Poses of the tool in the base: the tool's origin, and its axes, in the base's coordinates. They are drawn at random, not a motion.
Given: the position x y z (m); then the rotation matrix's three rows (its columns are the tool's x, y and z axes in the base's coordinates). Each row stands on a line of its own.
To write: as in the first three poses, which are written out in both.
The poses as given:
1:
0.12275, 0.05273, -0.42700
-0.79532, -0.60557, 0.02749
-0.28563, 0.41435, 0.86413
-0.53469, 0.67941, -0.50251
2:
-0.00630, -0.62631, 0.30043
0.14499, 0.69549, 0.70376
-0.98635, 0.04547, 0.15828
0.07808, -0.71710, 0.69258
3:
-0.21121, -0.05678, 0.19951
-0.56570, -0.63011, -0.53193
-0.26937, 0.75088, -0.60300
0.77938, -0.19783, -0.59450
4:
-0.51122, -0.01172, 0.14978
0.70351, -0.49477, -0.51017
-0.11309, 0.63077, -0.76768
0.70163, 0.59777, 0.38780
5:
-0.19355, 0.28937, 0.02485
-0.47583, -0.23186, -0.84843
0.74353, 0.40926, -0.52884
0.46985, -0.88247, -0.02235
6:
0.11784, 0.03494, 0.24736
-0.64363, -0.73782, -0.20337
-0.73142, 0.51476, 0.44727
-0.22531, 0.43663, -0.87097
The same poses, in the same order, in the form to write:
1:
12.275, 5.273, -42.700
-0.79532, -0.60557, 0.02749
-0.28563, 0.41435, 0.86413
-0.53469, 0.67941, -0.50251

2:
-0.630, -62.631, 30.043
0.14499, 0.69549, 0.70376
-0.98635, 0.04547, 0.15828
0.07808, -0.71710, 0.69258

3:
-21.121, -5.678, 19.951
-0.56570, -0.63011, -0.53193
-0.26937, 0.75088, -0.60300
0.77938, -0.19783, -0.59450

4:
-51.122, -1.172, 14.978
0.70351, -0.49477, -0.51017
-0.11309, 0.63077, -0.76768
0.70163, 0.59777, 0.38780

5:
-19.355, 28.937, 2.485
-0.47583, -0.23186, -0.84843
0.74353, 0.40926, -0.52884
0.46985, -0.88247, -0.02235

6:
11.784, 3.494, 24.736
-0.64363, -0.73782, -0.20337
-0.73142, 0.51476, 0.44727
-0.22531, 0.43663, -0.87097

